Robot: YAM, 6 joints.
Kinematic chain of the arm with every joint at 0, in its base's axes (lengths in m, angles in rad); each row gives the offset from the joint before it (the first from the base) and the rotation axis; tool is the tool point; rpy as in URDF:
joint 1: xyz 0 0 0.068 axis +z
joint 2: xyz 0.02 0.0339 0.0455 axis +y
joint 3: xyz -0.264 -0.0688 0 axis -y
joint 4: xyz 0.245 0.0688 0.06 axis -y
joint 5: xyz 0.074 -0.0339 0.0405 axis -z
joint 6: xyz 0.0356 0 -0.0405 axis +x
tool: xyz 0 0 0 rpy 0 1.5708 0
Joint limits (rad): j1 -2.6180..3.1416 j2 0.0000..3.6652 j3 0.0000..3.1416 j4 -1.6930..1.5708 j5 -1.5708..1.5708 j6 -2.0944..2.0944
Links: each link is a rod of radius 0.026 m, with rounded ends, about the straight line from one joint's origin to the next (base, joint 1, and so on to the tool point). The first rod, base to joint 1, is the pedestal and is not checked.
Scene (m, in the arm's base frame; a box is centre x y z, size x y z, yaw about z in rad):
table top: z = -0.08
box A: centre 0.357 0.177 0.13 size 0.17 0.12 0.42 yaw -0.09
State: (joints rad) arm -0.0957 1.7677 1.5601 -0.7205 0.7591 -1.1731
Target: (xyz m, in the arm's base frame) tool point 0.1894 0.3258 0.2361
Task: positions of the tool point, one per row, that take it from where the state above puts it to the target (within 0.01 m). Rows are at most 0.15 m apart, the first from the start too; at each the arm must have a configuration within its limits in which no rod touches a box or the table.
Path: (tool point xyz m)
1: 0.3242 0.0245 0.3941
2: 0.2309 0.0704 0.4687
3: 0.1245 0.0629 0.5178
4: 0.1919 0.1625 0.4501
5: 0.2121 0.2571 0.3520
6: 0.1894 0.3258 0.2361

